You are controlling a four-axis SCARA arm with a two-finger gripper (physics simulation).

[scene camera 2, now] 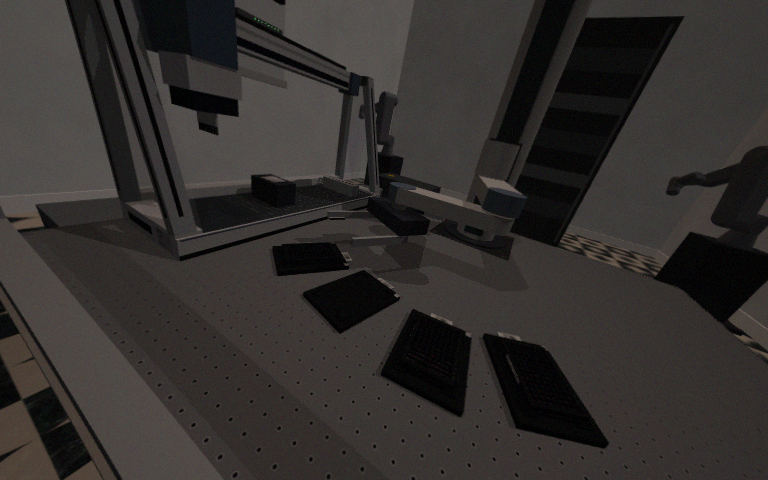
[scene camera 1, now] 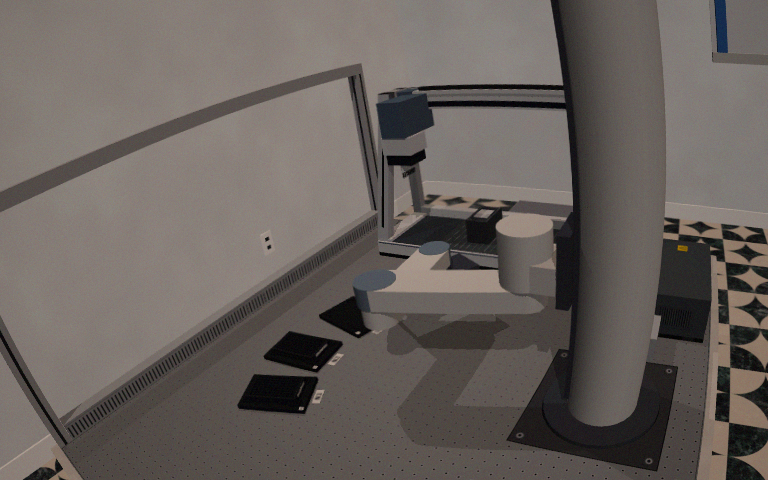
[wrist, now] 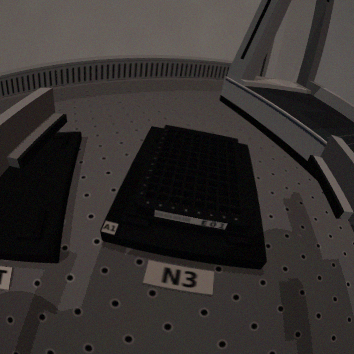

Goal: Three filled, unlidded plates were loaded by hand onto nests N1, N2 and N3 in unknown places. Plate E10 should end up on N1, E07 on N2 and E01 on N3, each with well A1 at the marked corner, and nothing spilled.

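Frame: origin at the arm's base, x ahead, y right, z down, level; millimetres.
Seen in the pictures: gripper, fingertip midpoint: [scene camera 2: 338,227] [wrist: 192,119]; arm's base, origin of the base link: [scene camera 2: 472,237] [scene camera 1: 601,407].
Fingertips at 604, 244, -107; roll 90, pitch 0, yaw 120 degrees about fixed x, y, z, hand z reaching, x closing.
Note:
Pixels of each thing's top centre, then the offset from my fingertips to it, as dx, dy, dz. "pt": a spot on its surface instead.
- black filled plate labelled E01, middle of its top: [wrist: 197,163] [scene camera 2: 310,250] +44, +41, +68
- nest N3, middle of its top: [wrist: 196,170] [scene camera 2: 310,253] +44, +41, +76
- N2, surface spot: [scene camera 2: 455,404] pt +183, -373, +82
- N1, surface spot: [scene camera 2: 589,433] pt +102, -539, +82
- bare OUT nest, middle of its top: [wrist: 9,171] [scene camera 2: 354,291] [scene camera 1: 354,312] +89, -129, +76
- gantry frame, surface spot: [wrist: 275,122] pt +103, +206, +66
- black box, surface spot: [scene camera 1: 484,226] pt -100, +271, -11
A black filled plate labelled E01 [wrist: 192,175] [scene camera 2: 311,251] sits flat on nest N3 [wrist: 185,250], whose A1 mark is at the near left corner in the wrist view. The plate's own well A1 cannot be made out. My gripper [wrist: 192,119] [scene camera 2: 340,228] is open and empty, its fingers on either side of N3 in the wrist view and above the table; the arm hides it in scene camera 1. A plate [scene camera 1: 303,345] [scene camera 2: 436,348] sits on N2 [scene camera 2: 455,404]. Another plate [scene camera 1: 274,387] [scene camera 2: 540,376] sits on N1 [scene camera 2: 589,433]. Their labels are unreadable.
The bare OUT nest [wrist: 40,205] [scene camera 2: 351,300] [scene camera 1: 342,316] lies between N3 and N2. A gantry frame [scene camera 2: 266,228] [wrist: 275,122] with a black box [scene camera 1: 484,226] [scene camera 2: 272,190] on its deck stands beyond N3. The arm's column [scene camera 1: 614,226] rises at the right.

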